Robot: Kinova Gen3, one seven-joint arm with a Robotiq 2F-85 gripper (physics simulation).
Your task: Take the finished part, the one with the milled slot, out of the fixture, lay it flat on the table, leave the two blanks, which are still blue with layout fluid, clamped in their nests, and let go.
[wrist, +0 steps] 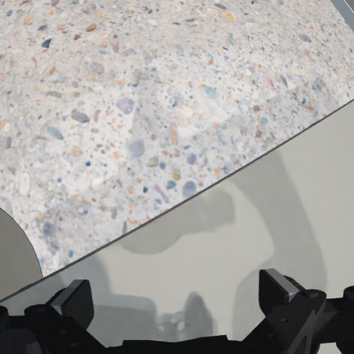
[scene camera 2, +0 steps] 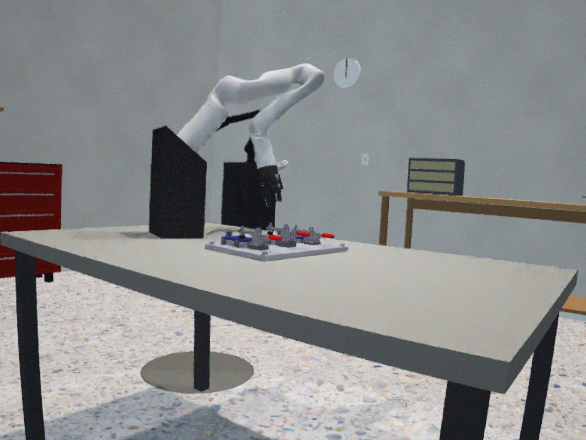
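Where they show: gripper, between the fingertips: (scene camera 2: 274,204); arm's base, origin of its link: (scene camera 2: 182,150).
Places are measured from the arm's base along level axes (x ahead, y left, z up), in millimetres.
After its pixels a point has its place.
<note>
The fixture is a pale plate (scene camera 2: 270,256) @[z -274, x 549, y -109 mm] with grey clamps and red handles, lying on the table (scene camera 2: 380,300) @[z -284, x 952, y -242 mm] (wrist: 325,165). Blue pieces (scene camera 2: 235,239) @[z -250, x 399, y -93 mm] show among the clamps at its left, and a bit of blue shows farther right. The finished part with the slot cannot be made out among the clamps in the scene view. My gripper (scene camera 2: 273,204) @[z -179, x 77, y 378 mm] (wrist: 174,294) is open and empty. It points down and hangs well above the fixture in the scene view. The fixture does not show in the wrist view, where the fingers are over the table near its edge.
The arm's black pedestal (scene camera 2: 177,190) @[z -132, x 93, y -78 mm] stands on the table left of the fixture, and another black block (scene camera 2: 237,195) shows behind the gripper. A red drawer cabinet (scene camera 2: 30,200) is at the far left. A wooden bench (scene camera 2: 500,201) with a small drawer box (scene camera 2: 432,176) is at the back right.
</note>
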